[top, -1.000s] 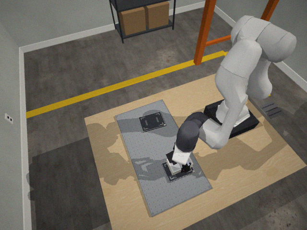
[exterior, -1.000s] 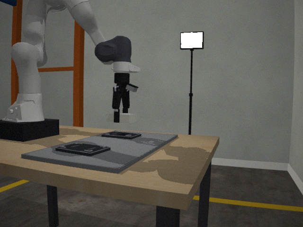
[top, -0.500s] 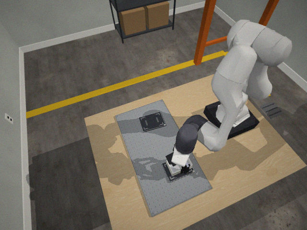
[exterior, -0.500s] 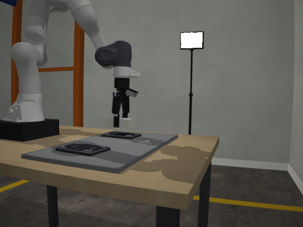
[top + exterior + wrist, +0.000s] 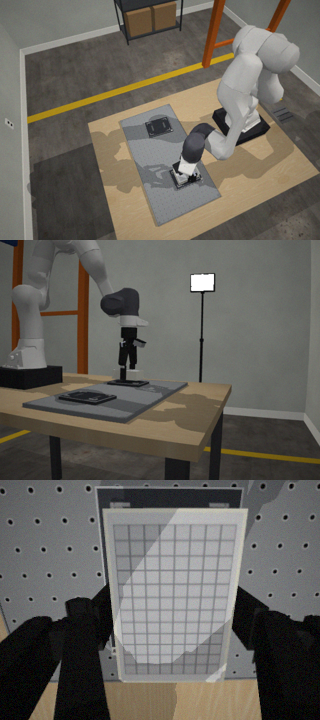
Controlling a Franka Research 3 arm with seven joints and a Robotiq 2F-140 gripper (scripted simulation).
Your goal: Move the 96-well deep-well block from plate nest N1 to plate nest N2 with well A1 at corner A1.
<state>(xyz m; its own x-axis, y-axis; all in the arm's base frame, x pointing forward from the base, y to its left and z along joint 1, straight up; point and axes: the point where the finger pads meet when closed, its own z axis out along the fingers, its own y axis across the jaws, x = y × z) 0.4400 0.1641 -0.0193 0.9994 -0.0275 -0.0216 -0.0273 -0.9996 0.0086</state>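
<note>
Right now the white 96-well deep-well block is 1 cm below my hand. From my hand the other things lie so: A1 mark (7 cm behind, 6 cm to the left, 4 cm below); then plate nest N2 (5 cm below); then plate nest N1 (36 cm to the right, 5 cm below, 2 cm ahead).
</note>
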